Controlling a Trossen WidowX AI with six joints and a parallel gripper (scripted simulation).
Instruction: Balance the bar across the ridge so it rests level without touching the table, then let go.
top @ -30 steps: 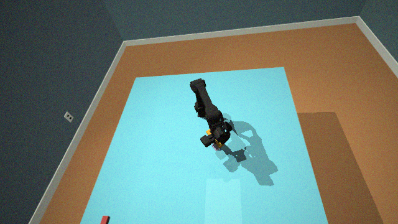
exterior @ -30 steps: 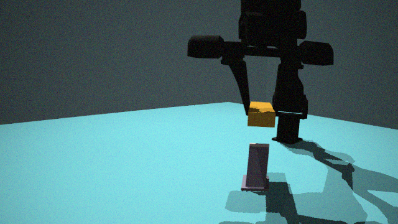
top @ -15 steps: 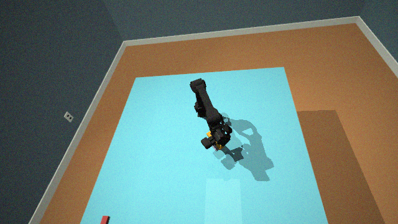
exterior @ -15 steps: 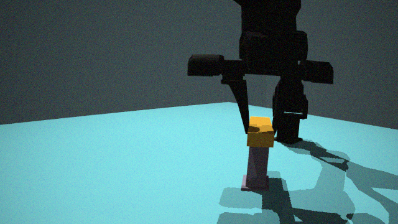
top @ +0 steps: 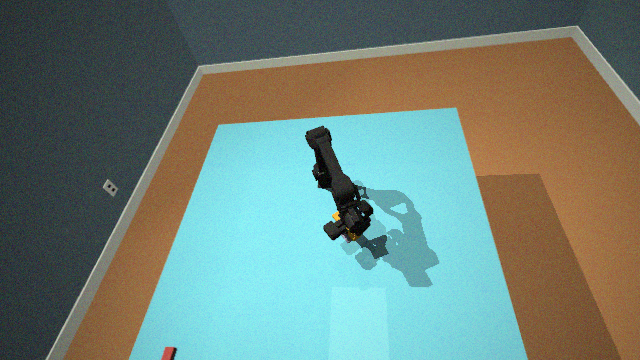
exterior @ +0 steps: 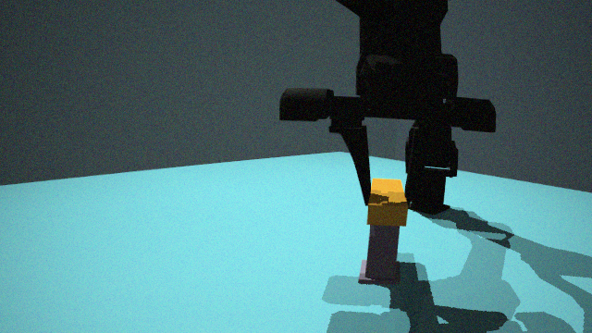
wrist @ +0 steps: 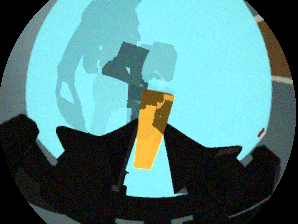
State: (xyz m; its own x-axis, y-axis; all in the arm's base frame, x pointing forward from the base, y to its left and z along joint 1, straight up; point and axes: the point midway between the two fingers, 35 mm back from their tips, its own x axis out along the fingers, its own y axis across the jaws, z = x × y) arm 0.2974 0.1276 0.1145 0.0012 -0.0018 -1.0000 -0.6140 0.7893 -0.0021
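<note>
Right now my gripper tip is 2 cm to the left of the orange bar and 2 cm past it. From my gripper tip the other things lie so: red block 63 cm to the right, 44 cm ahead, 7 cm below.
</note>
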